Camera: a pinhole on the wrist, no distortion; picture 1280 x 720 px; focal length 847.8 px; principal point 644.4 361.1 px. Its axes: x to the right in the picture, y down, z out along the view. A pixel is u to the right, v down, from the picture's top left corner.
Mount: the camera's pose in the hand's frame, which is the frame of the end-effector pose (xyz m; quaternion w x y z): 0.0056 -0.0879 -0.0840 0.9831 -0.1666 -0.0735 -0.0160
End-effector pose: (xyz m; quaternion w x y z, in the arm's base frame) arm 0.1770 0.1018 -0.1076 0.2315 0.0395 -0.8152 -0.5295
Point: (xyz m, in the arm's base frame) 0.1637 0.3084 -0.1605
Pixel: 555.1 430.6
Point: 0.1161 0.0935 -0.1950
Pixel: 939.9 38.4
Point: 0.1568 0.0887 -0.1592
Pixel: 756.8 353.7
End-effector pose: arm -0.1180 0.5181 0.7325 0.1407 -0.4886 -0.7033 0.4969
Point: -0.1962 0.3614 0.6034
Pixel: 597.7 476.1
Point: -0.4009 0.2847 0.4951
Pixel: 778.7 279.4
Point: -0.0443 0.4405 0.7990
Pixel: outside the picture
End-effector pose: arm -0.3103 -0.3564 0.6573 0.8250 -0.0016 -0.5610 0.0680
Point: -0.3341 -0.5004 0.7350
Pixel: outside the picture
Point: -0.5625 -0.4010 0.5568
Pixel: 242.8 286.2
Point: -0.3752 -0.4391 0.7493
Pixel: 1017.5 99.0
